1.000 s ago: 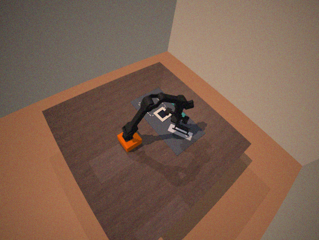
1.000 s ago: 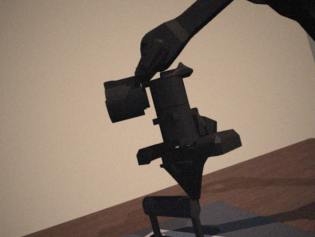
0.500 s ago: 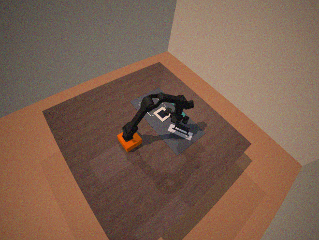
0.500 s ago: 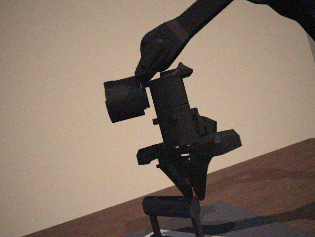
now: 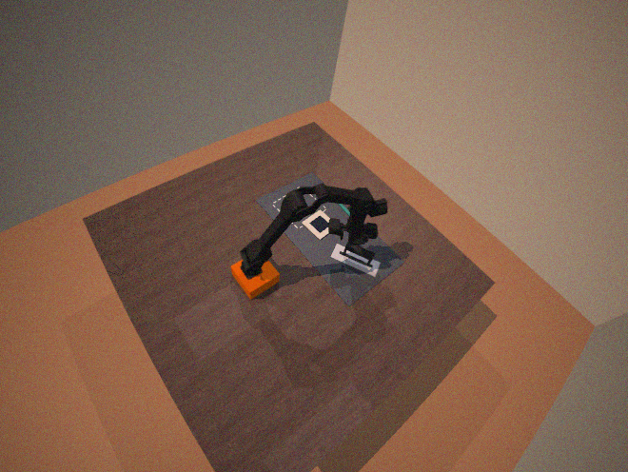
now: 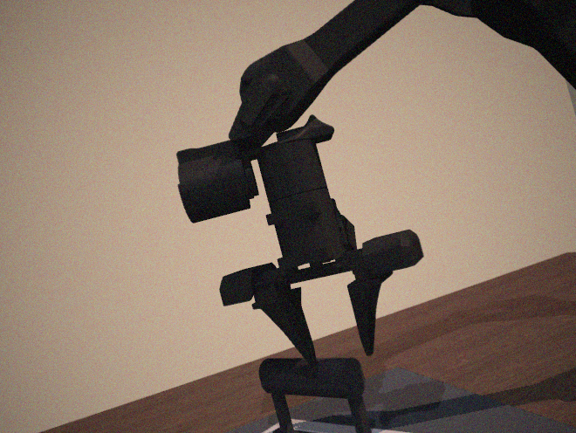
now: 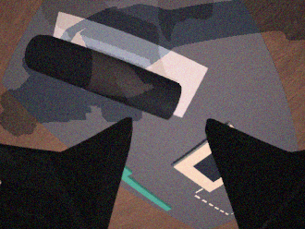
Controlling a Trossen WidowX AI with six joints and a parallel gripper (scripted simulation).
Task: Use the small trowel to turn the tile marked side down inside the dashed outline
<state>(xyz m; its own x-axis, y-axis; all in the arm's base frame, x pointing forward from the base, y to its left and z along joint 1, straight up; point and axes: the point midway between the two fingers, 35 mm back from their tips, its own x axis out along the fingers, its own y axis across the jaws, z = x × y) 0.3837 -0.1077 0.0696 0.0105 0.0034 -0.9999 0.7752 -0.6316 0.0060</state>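
My gripper tip is now 30 mm short of the trowel, 80 mm to the left of it and 60 mm above it. Also, from my gripper tip: slim teal tool 150 mm ahead, 110 mm to the left, 90 mm below; then grey mat 20 mm ahead, 130 mm to the left, 110 mm below; then cream tile 170 mm to the left, 90 mm below.
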